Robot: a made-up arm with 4 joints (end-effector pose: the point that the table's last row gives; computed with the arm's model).
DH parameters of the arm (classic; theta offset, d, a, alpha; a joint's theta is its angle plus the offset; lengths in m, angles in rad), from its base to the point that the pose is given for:
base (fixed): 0 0 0 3.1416
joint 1: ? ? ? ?
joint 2: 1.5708 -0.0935 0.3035 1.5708
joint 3: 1.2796 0 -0.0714 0
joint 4: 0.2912 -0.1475 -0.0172 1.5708
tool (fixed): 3.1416 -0.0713 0 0
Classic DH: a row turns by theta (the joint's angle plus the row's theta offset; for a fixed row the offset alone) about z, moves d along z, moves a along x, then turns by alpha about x.
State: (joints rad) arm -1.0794 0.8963 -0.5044 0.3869
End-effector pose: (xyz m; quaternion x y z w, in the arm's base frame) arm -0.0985 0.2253 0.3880 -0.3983 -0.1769 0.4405 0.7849
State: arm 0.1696 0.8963 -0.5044 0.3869
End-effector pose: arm 0.1826 0.1647 0.3880 -0.4265 0.0894 -0.1015 0.8943
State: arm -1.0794 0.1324 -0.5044 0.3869
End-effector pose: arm -0.0434 0.1958 0.5496 -0.0868 0.0163 0.5085 0.8565
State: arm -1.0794 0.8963 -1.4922 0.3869
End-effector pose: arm -0.1643 0.1134 0.3922 -0.5595 0.2163 0.1991 0.7749
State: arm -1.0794 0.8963 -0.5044 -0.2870
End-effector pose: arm -0.1280 0.1874 0.3946 -0.5215 0.0926 0.2841 0.7992
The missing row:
joint 1: 1.5708 -0.391 0.0393 -1.5708
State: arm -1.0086 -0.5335 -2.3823 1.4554
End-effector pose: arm 0.0092 -0.0258 0.6509 -0.0019 0.4915 0.5201 0.6985
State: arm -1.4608 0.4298 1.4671 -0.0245
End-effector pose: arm -0.2292 0.2204 0.6726 0.3111 -0.5874 0.5944 0.4526
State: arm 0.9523 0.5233 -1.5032 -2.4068
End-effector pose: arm 0.2596 0.0438 0.5746 -0.4967 -0.7515 0.0472 0.4317
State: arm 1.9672 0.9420 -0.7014 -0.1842
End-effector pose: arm 0.1479 -0.1575 0.3807 0.0907 0.5529 -0.7780 0.2842
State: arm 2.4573 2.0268 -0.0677 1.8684
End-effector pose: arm -0.0642 -0.2786 0.1214 -0.5674 0.3577 -0.0865 0.7367
